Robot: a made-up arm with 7 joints.
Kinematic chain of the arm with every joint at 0, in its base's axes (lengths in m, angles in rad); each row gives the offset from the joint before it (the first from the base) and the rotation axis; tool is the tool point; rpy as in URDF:
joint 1: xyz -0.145 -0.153 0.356 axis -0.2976 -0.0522 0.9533
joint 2: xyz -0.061 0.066 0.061 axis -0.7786 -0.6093 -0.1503
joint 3: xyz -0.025 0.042 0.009 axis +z
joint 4: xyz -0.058 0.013 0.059 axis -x
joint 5: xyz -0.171 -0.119 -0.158 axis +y
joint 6: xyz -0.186 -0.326 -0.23 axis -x
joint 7: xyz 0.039 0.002 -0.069 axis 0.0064 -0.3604 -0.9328
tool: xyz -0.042 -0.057 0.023 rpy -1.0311 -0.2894 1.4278
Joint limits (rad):
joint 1: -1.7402..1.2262
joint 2: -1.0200..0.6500
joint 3: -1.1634..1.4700
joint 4: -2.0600..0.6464
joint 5: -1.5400..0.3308
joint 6: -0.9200..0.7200
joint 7: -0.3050..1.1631
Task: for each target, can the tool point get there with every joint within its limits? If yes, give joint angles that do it. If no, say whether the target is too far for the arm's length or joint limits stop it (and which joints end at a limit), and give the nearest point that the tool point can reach.
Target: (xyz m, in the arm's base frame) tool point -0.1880 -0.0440 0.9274
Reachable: no: joint limits stop it (at a limit: joint 2, joint 4, joint 5, joint 6, joint 7) | nearest point -0.0811 0.0843 0.9923 | short by 0.179 m
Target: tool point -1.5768 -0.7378 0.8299
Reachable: no: too far | nearest point -0.9895 -0.4819 0.6398 | short by 0.668 m
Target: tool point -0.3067 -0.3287 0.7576
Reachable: no: joint limits stop it (at a limit: joint 2, joint 4, joint 5, joint 6, joint 7) | nearest point -0.3261 -0.4757 0.7065 | short by 0.157 m
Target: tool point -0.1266 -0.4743 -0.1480
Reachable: yes | joints 0.9575 -0.5287 0.6934 -0.2517 -0.6794 0.3585 0.2752
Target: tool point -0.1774 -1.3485 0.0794
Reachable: no: too far | nearest point -0.2285 -0.9556 0.1910 | short by 0.412 m
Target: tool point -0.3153 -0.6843 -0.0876
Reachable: yes | joints 0.6364 0.4868 -0.0090 -0.5275 0.1557 0.2750 0.8767
